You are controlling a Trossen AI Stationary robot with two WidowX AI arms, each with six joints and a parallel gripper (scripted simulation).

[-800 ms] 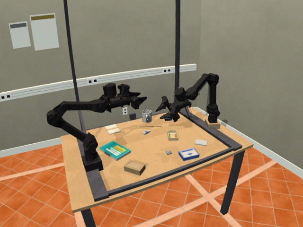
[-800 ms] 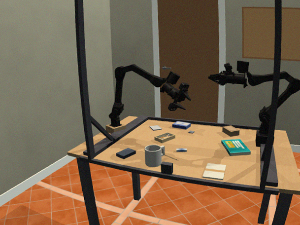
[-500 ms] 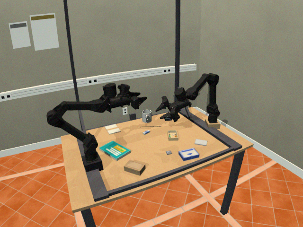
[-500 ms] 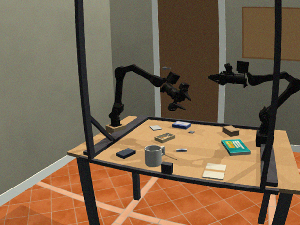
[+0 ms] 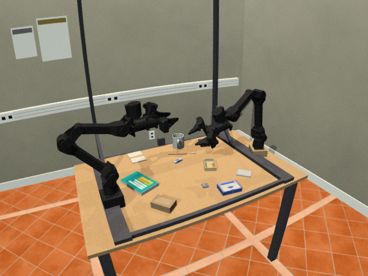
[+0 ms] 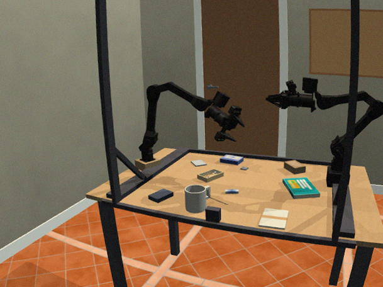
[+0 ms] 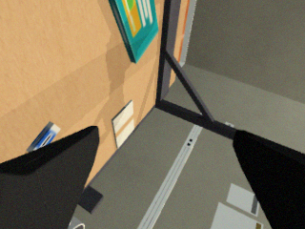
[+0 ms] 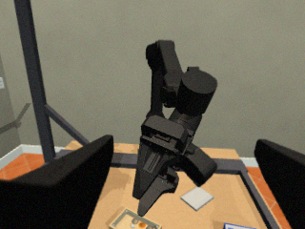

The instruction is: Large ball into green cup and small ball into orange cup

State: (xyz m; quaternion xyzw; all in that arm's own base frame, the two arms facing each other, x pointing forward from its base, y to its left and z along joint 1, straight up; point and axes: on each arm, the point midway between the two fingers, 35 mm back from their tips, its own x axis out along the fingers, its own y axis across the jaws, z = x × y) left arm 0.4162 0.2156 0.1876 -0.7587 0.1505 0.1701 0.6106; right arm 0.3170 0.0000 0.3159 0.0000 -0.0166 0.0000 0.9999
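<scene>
My left hand is 30 mm past the covered wooden puzzle, 110 mm to the right of it and 220 mm above it. Also, from my left hand: notepad (370 mm behind, 230 mm to the right, 230 mm below); grey square (120 mm ahead, 30 mm to the right, 230 mm below).
</scene>
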